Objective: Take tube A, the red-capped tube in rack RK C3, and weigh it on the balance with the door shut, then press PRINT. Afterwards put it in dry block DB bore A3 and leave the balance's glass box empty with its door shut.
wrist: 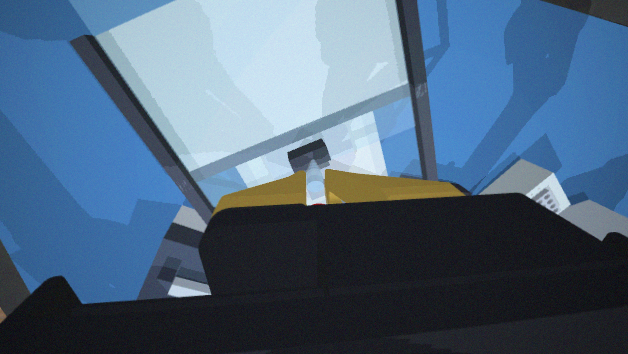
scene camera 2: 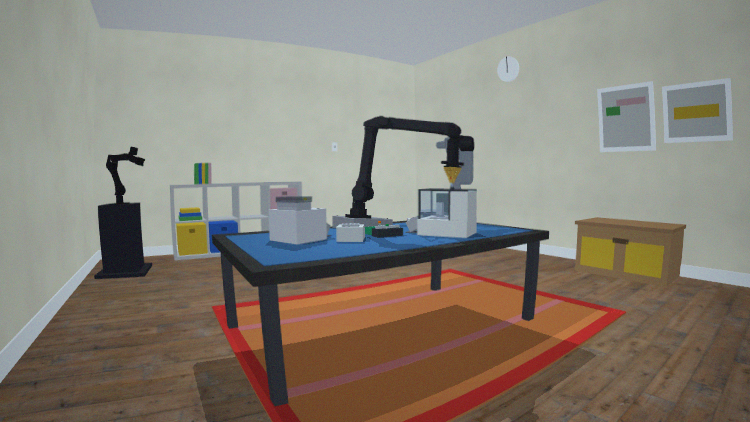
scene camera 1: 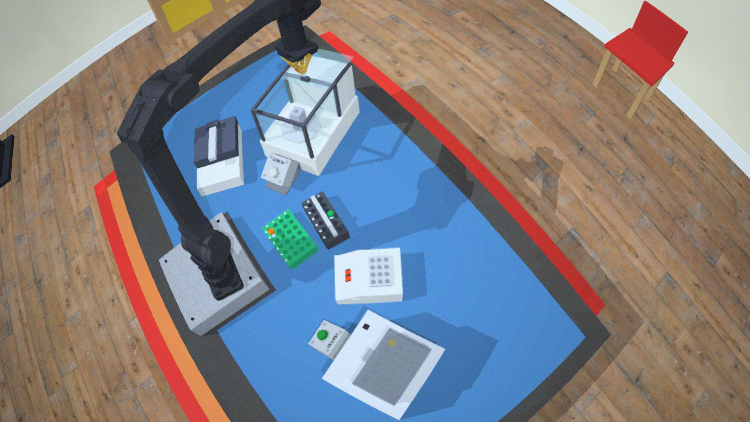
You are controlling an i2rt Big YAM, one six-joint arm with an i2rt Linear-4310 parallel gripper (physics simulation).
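My gripper is shut on tube A. The clear tube points down; a sliver of its red cap shows in the wrist view. The gripper is above the rear part of the balance, with the tube close to the dark door handle; contact cannot be told. The top door pane appears slid back. The weighing pan shows no tube. The PRINT button stands before the balance. The green rack holds an orange-capped tube. The white dry block has several bores.
A dark-topped white device stands left of the balance. A black rack holding a green-capped tube is beside the green rack. A large white machine and a green START button are at the table's other end. Dark frame rails surround the glass box.
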